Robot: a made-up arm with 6 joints.
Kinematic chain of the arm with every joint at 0, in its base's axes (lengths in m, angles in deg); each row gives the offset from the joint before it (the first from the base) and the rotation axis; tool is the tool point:
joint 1: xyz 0 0 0.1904 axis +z
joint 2: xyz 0 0.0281 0 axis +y
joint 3: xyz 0 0 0.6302 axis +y
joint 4: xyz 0 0 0.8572 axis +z
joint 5: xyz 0 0 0 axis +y
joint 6: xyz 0 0 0.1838 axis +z
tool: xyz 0 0 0
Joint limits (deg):
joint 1: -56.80..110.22
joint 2: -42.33..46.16
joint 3: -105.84..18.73
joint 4: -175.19..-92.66
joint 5: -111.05..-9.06
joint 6: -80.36..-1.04
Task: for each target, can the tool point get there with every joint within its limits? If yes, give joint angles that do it. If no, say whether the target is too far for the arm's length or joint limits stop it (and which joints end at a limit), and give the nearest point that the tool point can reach.
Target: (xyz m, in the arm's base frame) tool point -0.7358 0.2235 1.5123
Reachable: yes | joints -5.07 -10.49 -37.67 -127.02 -61.94 -68.81
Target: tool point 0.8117 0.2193 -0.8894
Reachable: no: joint limits stop it (at a limit: joint 1, joint 2, joint 3, joint 4, joint 5) | nearest point 0.2829 -0.9331 -0.2255 | short by 1.431 m
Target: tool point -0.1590 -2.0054 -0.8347
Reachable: no: too far | nearest point -0.0934 -1.1786 -0.0554 | short by 1.138 m
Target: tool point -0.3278 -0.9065 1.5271
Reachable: yes | joints 74.40 -25.63 -18.47 -132.61 -18.90 -22.18
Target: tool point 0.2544 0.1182 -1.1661
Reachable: no: joint limits stop it (at a limit: joint 1, joint 2, joint 3, joint 4) | nearest point -0.4477 0.8647 -0.2144 | short by 1.399 m
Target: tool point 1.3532 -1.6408 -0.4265
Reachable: no: too far | nearest point 0.4145 -1.2136 0.0696 | short by 1.145 m
